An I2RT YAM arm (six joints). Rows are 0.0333 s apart.
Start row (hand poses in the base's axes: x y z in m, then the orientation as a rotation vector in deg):
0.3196 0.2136 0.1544 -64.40 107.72 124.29
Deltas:
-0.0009 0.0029 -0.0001 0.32 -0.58 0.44
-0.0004 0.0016 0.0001 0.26 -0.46 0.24
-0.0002 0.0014 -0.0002 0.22 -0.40 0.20
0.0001 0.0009 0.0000 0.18 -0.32 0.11
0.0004 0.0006 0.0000 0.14 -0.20 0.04
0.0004 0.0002 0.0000 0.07 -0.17 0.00
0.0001 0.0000 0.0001 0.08 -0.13 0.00
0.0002 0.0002 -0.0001 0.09 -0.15 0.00
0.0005 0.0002 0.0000 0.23 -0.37 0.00
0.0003 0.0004 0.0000 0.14 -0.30 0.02
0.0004 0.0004 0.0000 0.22 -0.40 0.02
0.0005 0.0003 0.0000 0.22 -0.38 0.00
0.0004 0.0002 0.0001 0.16 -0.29 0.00
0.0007 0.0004 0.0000 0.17 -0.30 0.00
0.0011 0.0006 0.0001 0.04 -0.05 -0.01
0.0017 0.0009 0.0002 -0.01 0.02 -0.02
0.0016 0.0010 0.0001 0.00 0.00 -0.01
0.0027 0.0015 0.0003 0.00 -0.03 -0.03
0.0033 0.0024 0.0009 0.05 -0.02 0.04
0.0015 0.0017 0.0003 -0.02 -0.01 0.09
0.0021 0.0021 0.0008 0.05 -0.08 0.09
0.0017 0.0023 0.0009 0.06 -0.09 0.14
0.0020 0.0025 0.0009 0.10 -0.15 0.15
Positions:
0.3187 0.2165 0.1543 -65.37 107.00 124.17
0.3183 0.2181 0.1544 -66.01 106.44 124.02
0.3181 0.2195 0.1542 -66.55 105.96 123.88
0.3182 0.2204 0.1542 -66.92 105.58 123.74
0.3186 0.2210 0.1542 -67.11 105.31 123.66
0.3190 0.2212 0.1542 -67.24 105.15 123.54
0.3191 0.2212 0.1543 -67.34 104.99 123.47
0.3193 0.2214 0.1542 -67.45 104.81 123.38
0.3198 0.2216 0.1542 -67.72 104.37 123.17
0.3201 0.2220 0.1542 -67.97 104.07 122.98
0.3205 0.2224 0.1542 -68.29 103.62 122.74
0.3210 0.2227 0.1542 -68.57 103.19 122.51
0.3214 0.2229 0.1543 -68.78 102.87 122.33
0.3221 0.2233 0.1543 -69.00 102.53 122.14
0.3232 0.2239 0.1544 -69.02 102.46 122.11
0.3249 0.2248 0.1546 -68.98 102.49 122.11
0.3265 0.2258 0.1547 -68.97 102.49 122.10
0.3292 0.2273 0.1550 -68.96 102.48 122.05
0.3325 0.2297 0.1559 -69.01 102.40 122.08
0.3340 0.2314 0.1562 -69.13 102.40 122.11
0.3361 0.2335 0.1570 -69.29 102.28 122.11
0.3378 0.2358 0.1579 -69.51 102.14 122.13
0.3398 0.2383 0.1588 -69.79 101.92 122.13

